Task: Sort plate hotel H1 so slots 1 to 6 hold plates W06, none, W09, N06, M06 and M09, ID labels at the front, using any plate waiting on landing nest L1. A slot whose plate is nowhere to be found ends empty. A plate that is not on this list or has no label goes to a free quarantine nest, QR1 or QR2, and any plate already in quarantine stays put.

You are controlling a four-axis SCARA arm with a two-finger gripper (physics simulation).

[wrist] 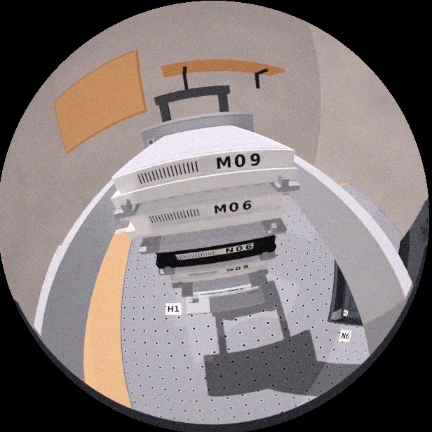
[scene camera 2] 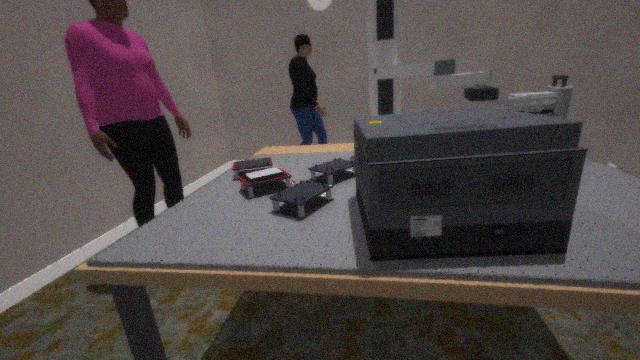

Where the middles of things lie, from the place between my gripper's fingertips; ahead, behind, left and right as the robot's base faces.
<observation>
I see the black plate (wrist: 220, 244) 10 mm to the left of my hand and 50 mm below it.
</observation>
